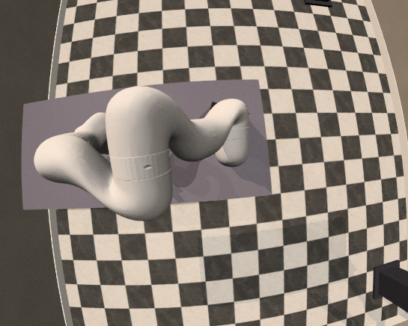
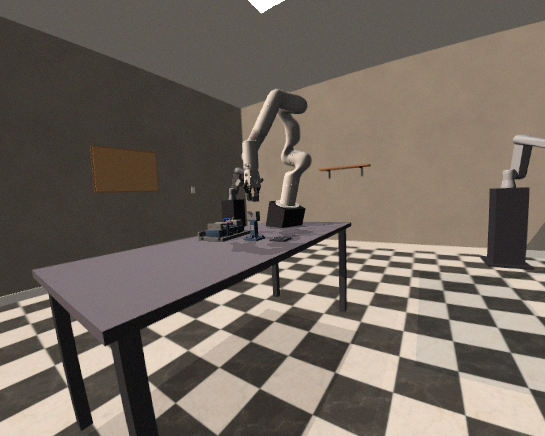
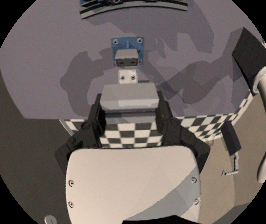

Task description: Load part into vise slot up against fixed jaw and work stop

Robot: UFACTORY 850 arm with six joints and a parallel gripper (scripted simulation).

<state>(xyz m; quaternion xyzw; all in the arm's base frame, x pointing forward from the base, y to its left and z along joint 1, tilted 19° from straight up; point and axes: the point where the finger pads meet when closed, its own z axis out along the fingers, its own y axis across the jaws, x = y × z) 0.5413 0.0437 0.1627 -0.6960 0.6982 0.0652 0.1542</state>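
The air cylinder rod lies 240 mm to the right of my hand, 160 mm below it and 30 mm behind it. From my hand the other things lie so: vise (240 mm to the right, 200 mm below, 10 mm behind); part (right at my hand).
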